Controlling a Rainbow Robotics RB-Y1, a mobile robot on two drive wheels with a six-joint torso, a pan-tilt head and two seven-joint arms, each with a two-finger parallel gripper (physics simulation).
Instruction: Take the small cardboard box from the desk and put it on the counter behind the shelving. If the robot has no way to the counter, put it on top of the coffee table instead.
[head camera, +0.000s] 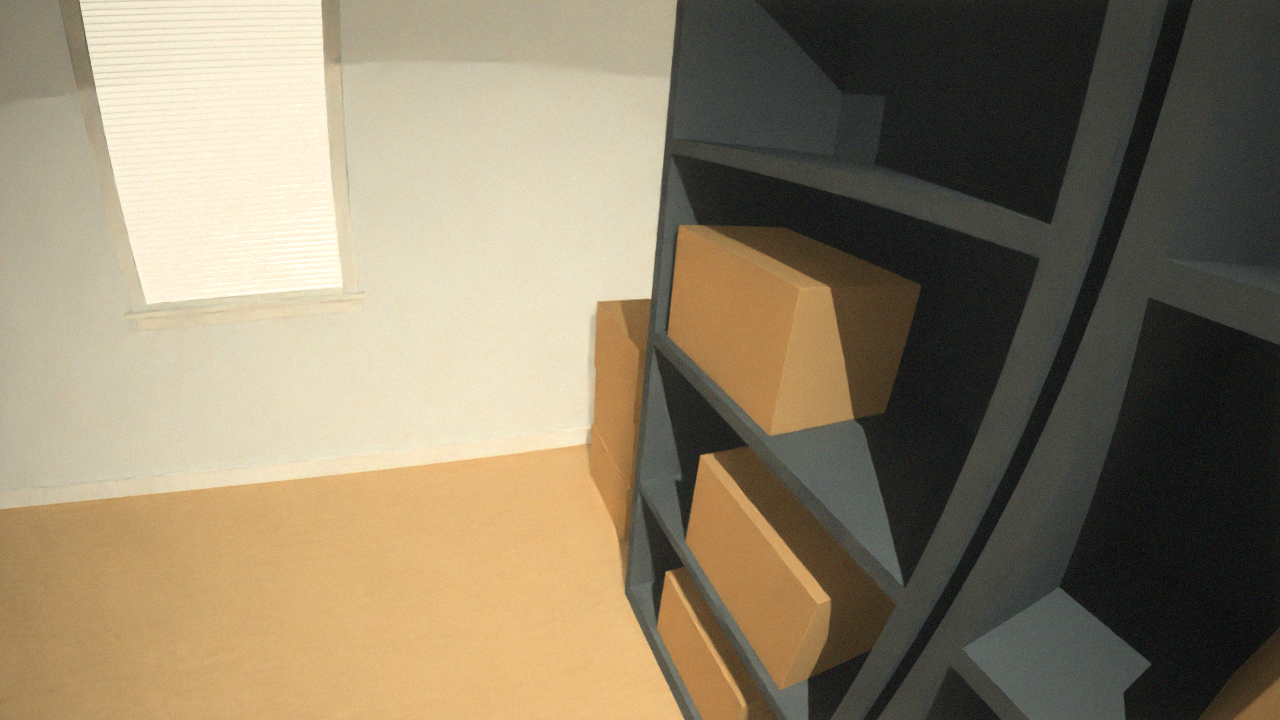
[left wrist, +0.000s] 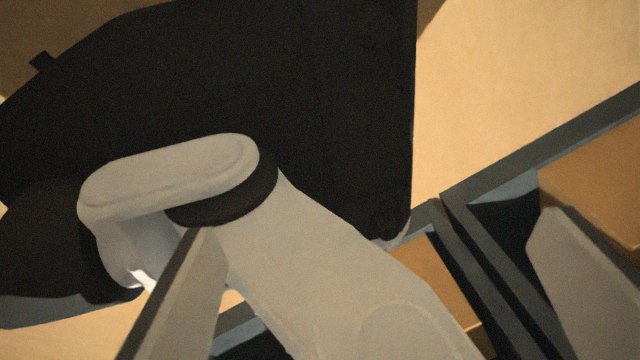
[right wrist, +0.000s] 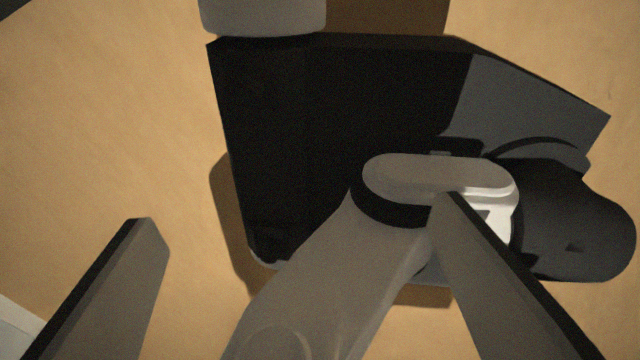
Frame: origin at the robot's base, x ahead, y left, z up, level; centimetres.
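Seen in the pictures: left gripper, between the fingertips: (left wrist: 373, 237); right gripper, between the fingertips: (right wrist: 298, 222).
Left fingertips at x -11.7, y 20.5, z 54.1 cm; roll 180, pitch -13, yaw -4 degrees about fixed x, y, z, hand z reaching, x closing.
Observation:
A point is followed by its place in that frame.
The tall dark grey shelving (head camera: 1084, 170) @[z 150.0, x 26.5, y -37.4 cm] (left wrist: 540, 145) @[z 2.6, x 52.1, y -27.8 cm] fills the right of the head view and also shows at the right of the left wrist view. The desk, the counter and the coffee table do not show in these views, and I cannot pick out the small cardboard box. My left gripper (left wrist: 373, 237) @[z 54.1, x -11.7, y 20.5 cm] is open and empty, with its fingers wide apart, above my base and near the shelving's lower part. My right gripper (right wrist: 298, 222) @[z 53.9, x -12.9, y -23.9 cm] is open and empty, with the base and floor below it.
Cardboard boxes (head camera: 733, 331) @[z 111.9, x 78.1, y -20.1 cm] (head camera: 756, 573) @[z 71.0, x 56.6, y -28.2 cm] stand on the shelves. A tall stack of cardboard (head camera: 615, 376) @[z 62.1, x 153.1, y 1.7 cm] stands past the shelving's far end, by the pale wall (head camera: 492, 223) @[z 106.6, x 186.9, y 52.9 cm]. A window (head camera: 223, 161) @[z 134.4, x 152.6, y 142.5 cm] is at the left. Wooden floor (head camera: 313, 591) @[z 0.1, x 95.3, y 101.8 cm] stretches left of the shelving.

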